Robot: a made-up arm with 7 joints.
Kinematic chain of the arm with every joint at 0, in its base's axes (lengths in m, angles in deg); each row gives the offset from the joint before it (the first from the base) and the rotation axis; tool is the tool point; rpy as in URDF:
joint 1: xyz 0 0 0.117 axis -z
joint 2: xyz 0 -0.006 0.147 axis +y
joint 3: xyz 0 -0.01 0.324 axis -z
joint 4: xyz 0 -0.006 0.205 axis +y
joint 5: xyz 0 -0.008 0.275 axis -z
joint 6: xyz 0 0 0.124 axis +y
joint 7: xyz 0 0 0.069 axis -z
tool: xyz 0 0 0 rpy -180 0 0
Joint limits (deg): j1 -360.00..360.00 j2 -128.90..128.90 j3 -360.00..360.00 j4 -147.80..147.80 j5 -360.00..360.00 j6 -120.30..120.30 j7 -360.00..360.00
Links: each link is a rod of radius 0.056 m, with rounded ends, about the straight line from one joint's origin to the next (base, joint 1, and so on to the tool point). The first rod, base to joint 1, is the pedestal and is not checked.
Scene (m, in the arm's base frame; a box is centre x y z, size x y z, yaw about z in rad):
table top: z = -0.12
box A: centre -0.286 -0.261 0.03 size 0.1 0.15 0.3 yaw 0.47
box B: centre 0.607 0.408 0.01 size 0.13 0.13 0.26 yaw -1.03
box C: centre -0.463 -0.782 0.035 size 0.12 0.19 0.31 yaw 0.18
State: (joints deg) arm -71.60 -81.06 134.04 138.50 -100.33 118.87 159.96
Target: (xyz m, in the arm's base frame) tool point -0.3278 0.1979 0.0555
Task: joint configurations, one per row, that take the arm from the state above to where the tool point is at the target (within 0.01 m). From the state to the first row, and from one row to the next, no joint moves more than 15 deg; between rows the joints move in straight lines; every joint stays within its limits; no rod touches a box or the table.
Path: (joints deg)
1: -64.03 -68.47 130.86 132.38 -103.77 119.23 156.20
2: -56.46 -55.88 127.68 126.26 -107.21 119.59 152.44
3: -48.89 -43.29 124.50 120.13 -110.65 119.94 148.68
4: -41.31 -30.70 121.32 114.01 -114.09 120.30 144.92
5: -37.34 -31.56 133.11 119.12 -111.32 120.30 148.68
6: -33.37 -32.42 144.90 124.23 -108.55 120.30 152.44
7: -29.39 -33.28 156.69 129.34 -105.78 120.30 156.20
8: -25.42 -34.14 168.48 134.44 -103.02 120.30 159.96
9: -14.04 -44.85 177.73 132.76 -103.75 120.30 159.96
10: -2.66 -55.56 186.98 131.07 -104.49 120.30 159.96
11: 8.72 -66.27 196.23 129.39 -105.22 120.30 159.96
12: 20.10 -76.99 205.48 127.70 -105.95 120.30 159.96

